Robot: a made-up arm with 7 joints. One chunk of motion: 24 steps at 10 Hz.
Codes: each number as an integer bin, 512 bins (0 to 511) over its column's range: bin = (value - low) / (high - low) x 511, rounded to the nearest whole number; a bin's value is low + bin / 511 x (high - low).
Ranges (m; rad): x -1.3..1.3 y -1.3..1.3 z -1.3..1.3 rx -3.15..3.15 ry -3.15..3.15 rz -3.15..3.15
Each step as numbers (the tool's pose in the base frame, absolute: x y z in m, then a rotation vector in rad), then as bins.
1 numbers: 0.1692 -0.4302 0.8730 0.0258 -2.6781 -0.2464
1 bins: 289 171 427 258 38 236
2 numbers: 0.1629 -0.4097 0.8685 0.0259 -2.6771 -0.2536
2 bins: 288 175 426 258 38 235
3 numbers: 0.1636 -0.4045 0.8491 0.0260 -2.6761 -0.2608
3 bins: 288 176 422 258 38 234
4 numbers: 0.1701 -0.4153 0.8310 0.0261 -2.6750 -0.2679
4 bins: 289 174 419 258 39 234
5 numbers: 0.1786 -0.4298 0.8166 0.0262 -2.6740 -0.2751
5 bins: 291 171 416 258 39 233
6 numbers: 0.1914 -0.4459 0.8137 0.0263 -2.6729 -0.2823
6 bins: 293 168 415 258 39 233
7 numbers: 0.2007 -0.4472 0.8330 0.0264 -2.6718 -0.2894
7 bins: 295 168 419 258 39 232
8 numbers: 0.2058 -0.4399 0.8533 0.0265 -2.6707 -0.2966
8 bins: 296 169 423 258 39 231
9 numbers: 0.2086 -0.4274 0.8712 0.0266 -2.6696 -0.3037
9 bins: 296 171 427 258 39 231
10 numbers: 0.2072 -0.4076 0.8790 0.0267 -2.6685 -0.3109
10 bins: 296 175 428 258 39 230
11 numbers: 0.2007 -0.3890 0.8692 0.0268 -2.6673 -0.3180
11 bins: 295 179 426 258 39 230
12 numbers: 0.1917 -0.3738 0.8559 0.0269 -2.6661 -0.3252
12 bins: 293 182 424 258 39 229
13 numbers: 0.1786 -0.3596 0.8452 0.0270 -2.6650 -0.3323
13 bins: 291 185 422 258 39 229
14 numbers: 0.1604 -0.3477 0.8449 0.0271 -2.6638 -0.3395
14 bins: 287 187 422 258 39 228
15 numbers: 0.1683 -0.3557 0.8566 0.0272 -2.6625 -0.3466
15 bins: 289 186 424 258 40 227
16 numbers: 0.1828 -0.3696 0.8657 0.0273 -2.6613 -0.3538
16 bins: 291 183 426 258 40 227
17 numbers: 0.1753 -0.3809 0.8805 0.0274 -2.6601 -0.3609
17 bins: 290 181 429 258 40 226
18 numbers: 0.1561 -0.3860 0.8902 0.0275 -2.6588 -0.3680
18 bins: 286 180 430 258 40 226
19 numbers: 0.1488 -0.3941 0.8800 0.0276 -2.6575 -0.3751
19 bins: 285 178 428 258 40 225
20 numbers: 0.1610 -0.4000 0.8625 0.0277 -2.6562 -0.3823
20 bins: 287 177 425 258 40 224
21 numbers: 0.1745 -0.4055 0.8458 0.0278 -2.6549 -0.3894
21 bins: 290 176 422 258 40 224
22 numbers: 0.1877 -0.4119 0.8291 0.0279 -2.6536 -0.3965
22 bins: 292 175 418 258 40 223
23 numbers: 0.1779 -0.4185 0.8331 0.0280 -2.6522 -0.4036
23 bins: 290 173 419 258 40 223
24 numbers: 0.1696 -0.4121 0.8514 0.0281 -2.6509 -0.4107
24 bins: 289 175 423 258 40 222
